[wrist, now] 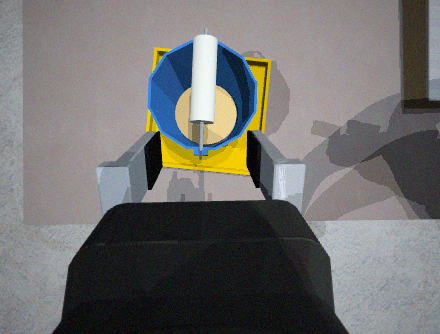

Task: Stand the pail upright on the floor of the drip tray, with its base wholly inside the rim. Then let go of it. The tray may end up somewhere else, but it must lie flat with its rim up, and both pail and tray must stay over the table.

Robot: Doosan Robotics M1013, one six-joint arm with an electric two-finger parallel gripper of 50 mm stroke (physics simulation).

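Places are measured from the arm's base along level axes (x left, y back, z up), in centimetres.
Pixels of known places: gripper, fingertip midpoint: (204,148).
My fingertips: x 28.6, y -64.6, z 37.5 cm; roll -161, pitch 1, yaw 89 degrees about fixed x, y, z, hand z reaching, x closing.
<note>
For each thing: its top centre in the pictures, then the offset to it from my fingertips. "pt": a spot on its surface instead. Level surfaces: height alone.
- blue pail, surface spot: (172,90) pt dx -13.8, dy -6.8, dz -35.1 cm
- yellow drip tray, top centre: (207,111) dx -10.8, dy -0.6, dz -40.6 cm
- mauve table top, surface height: dz -43.4 cm
The blue pail (172,90) is seen from above in the wrist view, upright with its mouth up and a tan bottom showing inside. Its white handle grip (204,77) stands across the mouth on a grey wire. The yellow drip tray (217,163) lies under the pail and looks flat with its rim up. The pail's bottom appears within the tray's outline; its outer base edge and contact with the tray floor are hidden. My gripper (204,148) is open and empty, above the pail's near side, with fingers apart from the handle grip.
The mauve table top (85,125) ends at a left edge and a near edge, with pale speckled floor (390,270) beyond. A brown-framed object (414,55) with a pale inside is cut off at the upper right. Arm shadows fall across the right side.
</note>
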